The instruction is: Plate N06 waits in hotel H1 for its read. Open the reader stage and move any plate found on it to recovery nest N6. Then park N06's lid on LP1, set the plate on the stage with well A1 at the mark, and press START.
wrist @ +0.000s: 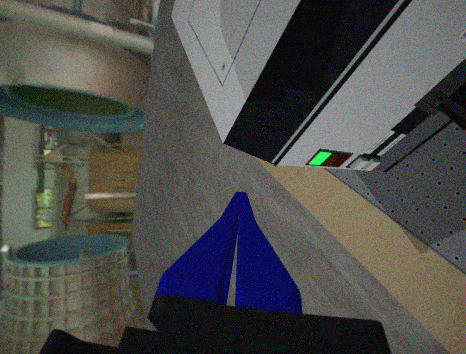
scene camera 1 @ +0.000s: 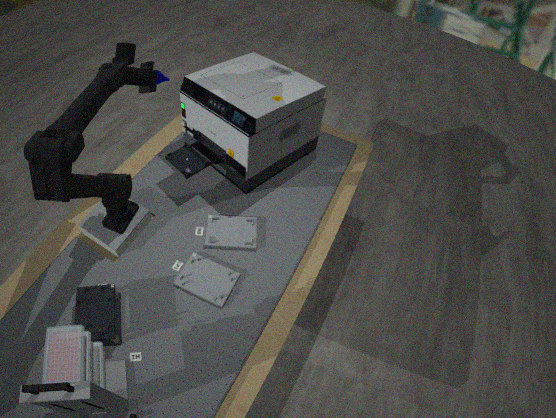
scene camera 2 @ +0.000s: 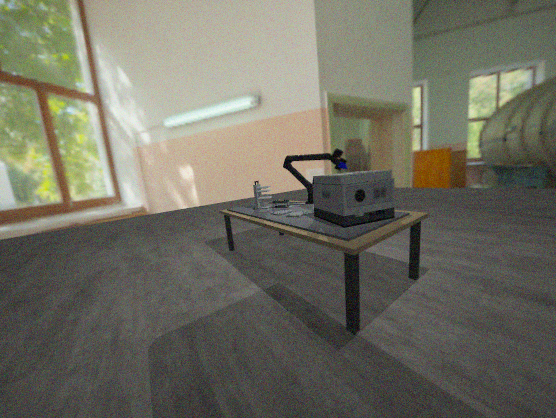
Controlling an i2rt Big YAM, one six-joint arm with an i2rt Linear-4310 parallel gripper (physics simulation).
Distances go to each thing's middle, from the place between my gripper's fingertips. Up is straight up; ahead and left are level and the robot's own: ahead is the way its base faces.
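Scene:
The reader stage (scene camera 1: 195,163) has my hand 240 mm above it, 130 mm short of it and 90 mm to the left of it. Going by their middles, of the things named here the reader stage is the nearest to my hand. As for the N6 nest (scene camera 1: 233,232), it is far below my hand, well ahead of it and a long way to the right of it.

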